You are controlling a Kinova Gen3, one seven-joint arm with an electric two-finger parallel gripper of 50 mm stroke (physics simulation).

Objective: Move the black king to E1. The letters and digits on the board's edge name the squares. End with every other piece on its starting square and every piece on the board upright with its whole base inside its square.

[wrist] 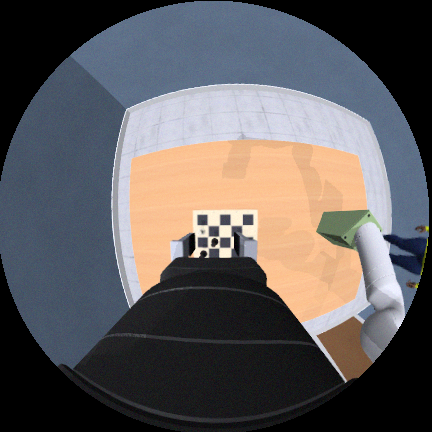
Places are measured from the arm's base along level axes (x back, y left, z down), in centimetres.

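Pixels of known places: gripper, fingertip midpoint: (214,240); arm's base, link origin: (365,233).
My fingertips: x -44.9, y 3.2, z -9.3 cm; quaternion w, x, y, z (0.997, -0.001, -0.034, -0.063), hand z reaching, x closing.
For each thing: its middle in the pictures, then the offset to it from my fingertips. Level surfaces: height alone.
- chessboard, body centre: (224,242) dx +1.9, dy +5.5, dz +28.6 cm
- small pale piece, body centre: (199,232) dx -6.4, dy +2.7, dz +25.2 cm
- wooden table top, surface height: dz +28.9 cm
The chessboard (236,213) lies below my gripper in the wrist view, with its near part hidden behind the gripper body. My gripper (214,240) is open, its two fingers apart and high above the board, with nothing between them. A dark piece (214,242) stands on the board, seen between the fingers. Another dark piece (203,254) shows near the left finger, partly cut off by the gripper body. A small pale piece (202,231) stands farther up on the left side. The pieces are too small to tell which is the black king, and the edge letters cannot be read.
The board lies on a wooden table top (170,185). A green block-shaped mount (345,227) with a light grey arm part (377,265) is at the right. A person's legs (410,252) show at the far right. A brown surface (347,345) is at the lower right.
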